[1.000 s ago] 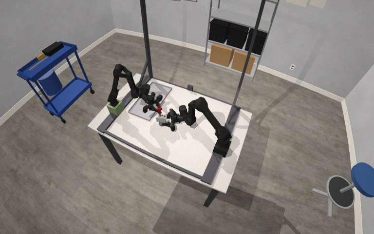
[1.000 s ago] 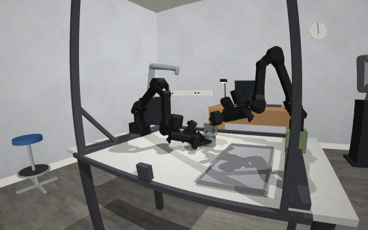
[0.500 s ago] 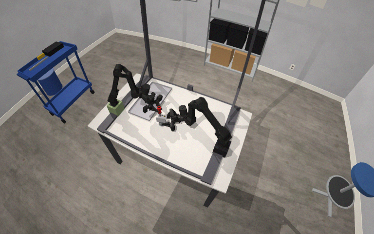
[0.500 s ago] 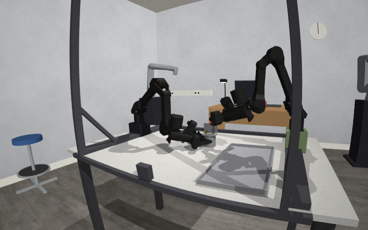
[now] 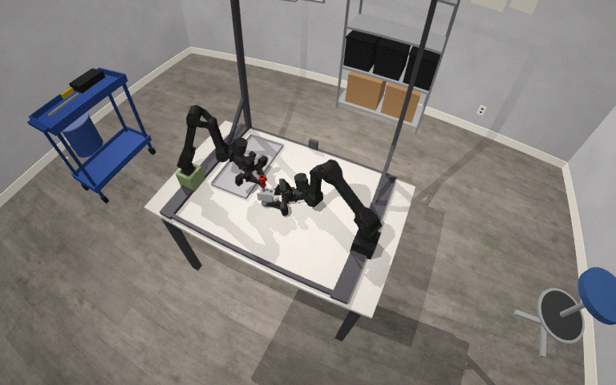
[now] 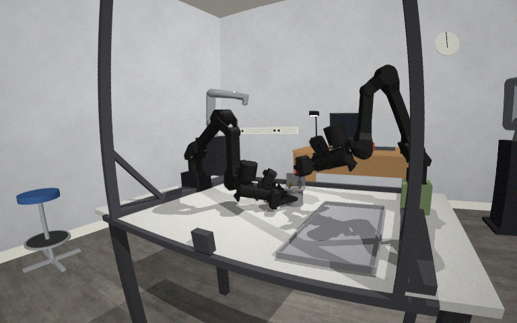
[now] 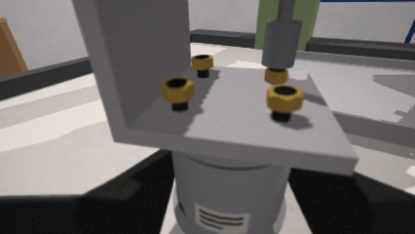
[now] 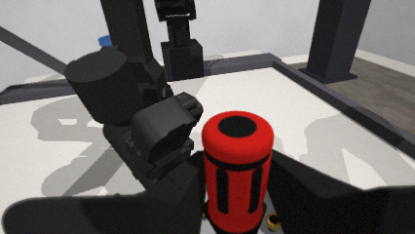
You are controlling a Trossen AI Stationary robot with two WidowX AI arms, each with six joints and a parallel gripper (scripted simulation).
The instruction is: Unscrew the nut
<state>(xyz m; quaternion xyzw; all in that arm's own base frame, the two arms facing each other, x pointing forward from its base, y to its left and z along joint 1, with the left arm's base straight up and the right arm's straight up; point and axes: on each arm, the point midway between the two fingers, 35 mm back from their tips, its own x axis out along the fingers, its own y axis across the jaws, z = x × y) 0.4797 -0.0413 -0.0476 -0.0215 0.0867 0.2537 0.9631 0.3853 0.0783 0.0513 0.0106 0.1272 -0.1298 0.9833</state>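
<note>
Right now the red-handled nut driver is 3 cm below my right hand, 2 cm to the left of it and 1 cm ahead of it. Also, from my right hand: l-shaped bracket: 8 cm below, 4 cm to the left, 2 cm ahead; then grey joint module: 12 cm below, 4 cm to the left, 1 cm ahead; then shallow grey tray: 17 cm to the right, 17 cm behind, 14 cm below.
Right now the grey joint module is 3 cm to the right of my left hand and 1 cm ahead of it. Also, from my left hand: l-shaped bracket: 4 cm above, 3 cm to the right, 1 cm ahead; then red-handled nut driver: 9 cm above, 5 cm to the right; then shallow grey tray: 24 cm to the right, 17 cm behind, 3 cm below.
</note>
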